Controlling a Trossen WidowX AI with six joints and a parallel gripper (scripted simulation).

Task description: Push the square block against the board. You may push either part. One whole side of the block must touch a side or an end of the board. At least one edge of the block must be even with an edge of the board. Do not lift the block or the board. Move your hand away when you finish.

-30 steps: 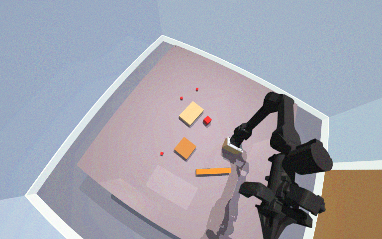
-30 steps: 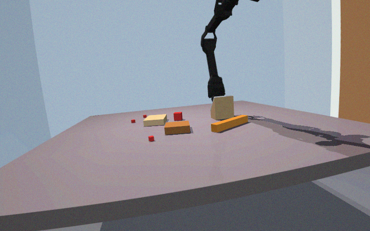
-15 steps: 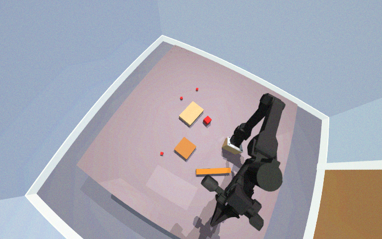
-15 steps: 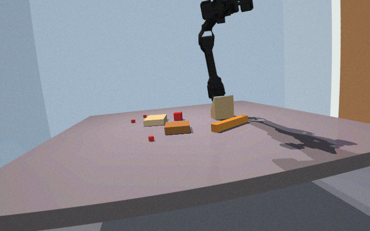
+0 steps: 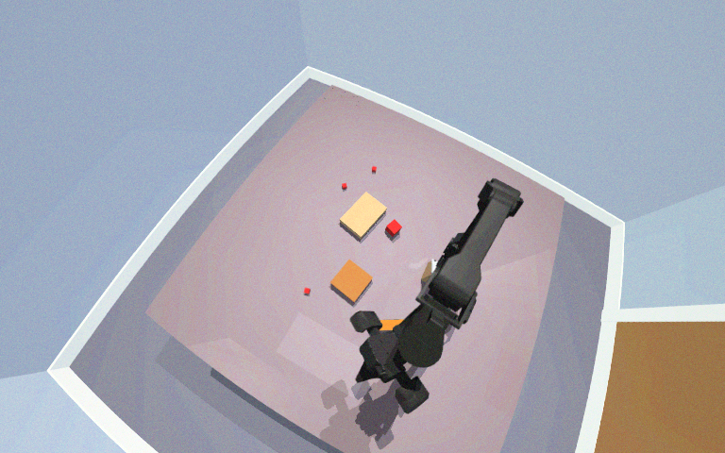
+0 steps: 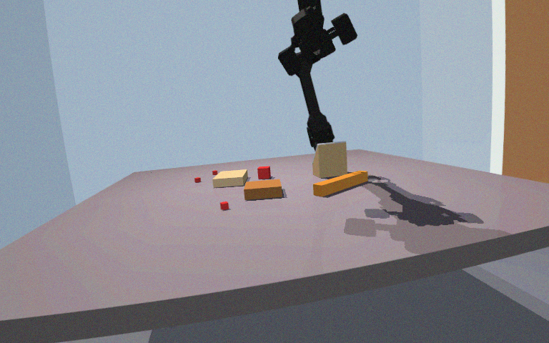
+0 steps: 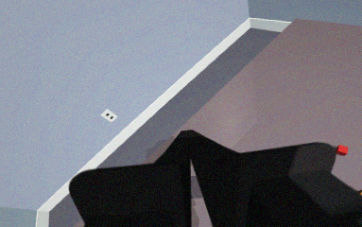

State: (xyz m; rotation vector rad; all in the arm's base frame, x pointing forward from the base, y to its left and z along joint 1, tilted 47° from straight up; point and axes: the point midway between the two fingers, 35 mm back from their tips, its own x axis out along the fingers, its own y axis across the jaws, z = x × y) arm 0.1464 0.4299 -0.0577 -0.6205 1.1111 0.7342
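My gripper tip is 110 mm short of the orange square block, 200 mm to the left of it and 320 mm above it. Also, from my gripper tip: long orange board 110 mm behind, 160 mm to the right, 320 mm below; then cream rectangular block 190 mm ahead, 440 mm to the right, 320 mm below; then red cube 70 mm ahead, 450 mm to the right, 320 mm below.
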